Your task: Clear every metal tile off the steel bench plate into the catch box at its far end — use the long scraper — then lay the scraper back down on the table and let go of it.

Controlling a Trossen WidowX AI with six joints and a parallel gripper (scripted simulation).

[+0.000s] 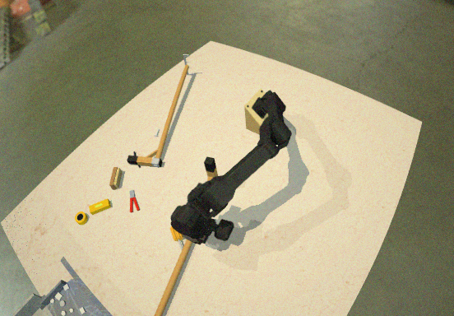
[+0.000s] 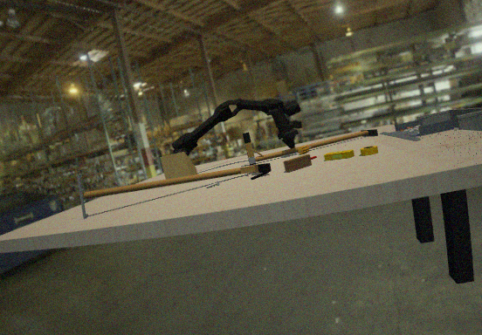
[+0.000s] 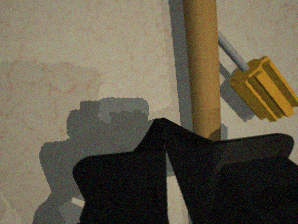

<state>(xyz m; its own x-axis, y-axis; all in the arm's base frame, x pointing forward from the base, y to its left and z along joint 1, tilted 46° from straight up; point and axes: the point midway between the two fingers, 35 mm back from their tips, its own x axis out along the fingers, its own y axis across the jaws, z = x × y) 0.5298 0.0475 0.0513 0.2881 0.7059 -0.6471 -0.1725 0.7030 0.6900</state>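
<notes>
The screwdriver is 8 cm to the right of my gripper tip and 4 cm ahead of it. Also, from my gripper tip: yellow tape roll 45 cm to the right, 20 cm ahead; then yellow level 42 cm to the right, 11 cm ahead; then wooden block 44 cm to the right, 2 cm behind, 1 cm above.
</notes>
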